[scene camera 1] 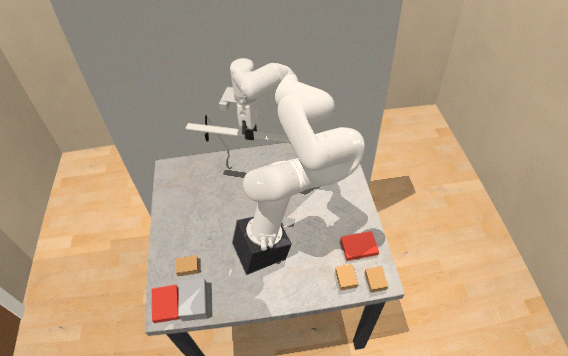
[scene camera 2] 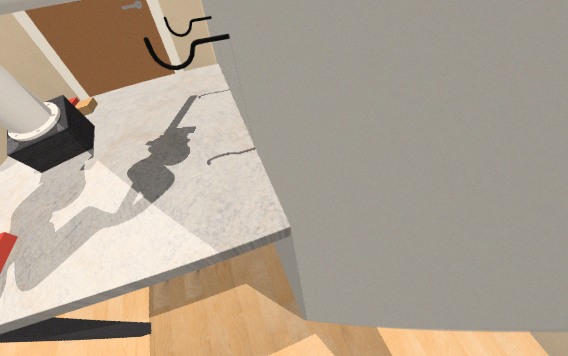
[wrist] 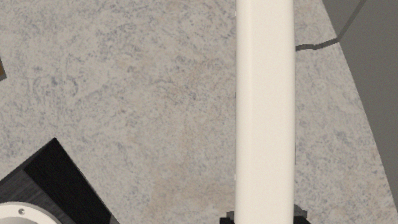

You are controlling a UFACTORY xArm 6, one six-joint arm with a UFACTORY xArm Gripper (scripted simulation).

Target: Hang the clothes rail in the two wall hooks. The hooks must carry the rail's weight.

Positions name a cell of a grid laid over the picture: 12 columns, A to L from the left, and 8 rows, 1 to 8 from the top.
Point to a grey block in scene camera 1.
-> At E7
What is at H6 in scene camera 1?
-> A red block.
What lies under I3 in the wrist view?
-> A white clothes rail.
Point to a red block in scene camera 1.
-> D7
